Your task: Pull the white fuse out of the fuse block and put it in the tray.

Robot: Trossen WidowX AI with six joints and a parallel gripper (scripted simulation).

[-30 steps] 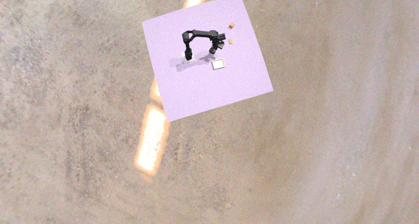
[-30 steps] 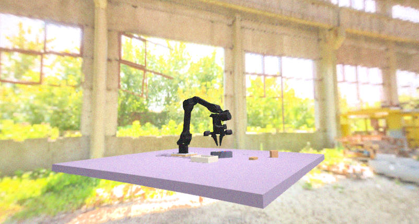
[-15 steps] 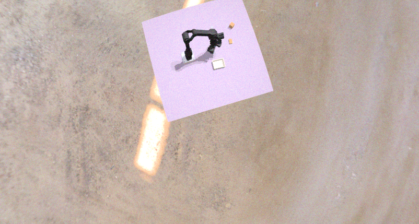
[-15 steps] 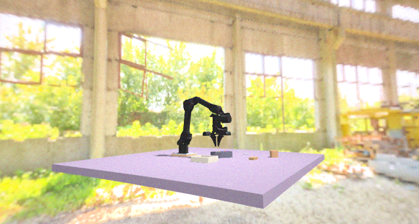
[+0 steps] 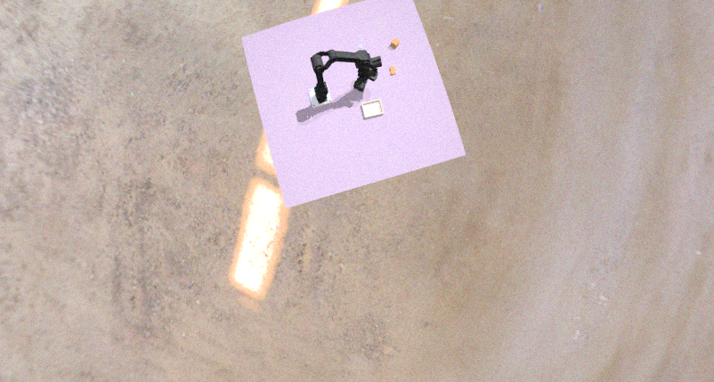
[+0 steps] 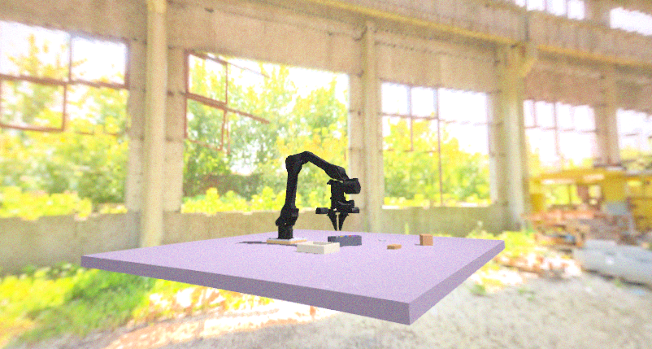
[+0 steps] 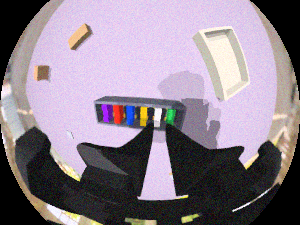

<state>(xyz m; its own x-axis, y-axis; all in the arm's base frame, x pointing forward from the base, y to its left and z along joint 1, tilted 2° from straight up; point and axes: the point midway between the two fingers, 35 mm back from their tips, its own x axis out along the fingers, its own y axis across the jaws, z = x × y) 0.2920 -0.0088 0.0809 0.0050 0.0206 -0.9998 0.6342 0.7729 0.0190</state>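
Right now the white fuse is 4 cm below my gripper tip. Round my gripper tip: tray (18 cm to the right, 6 cm below, 1 cm ahead).
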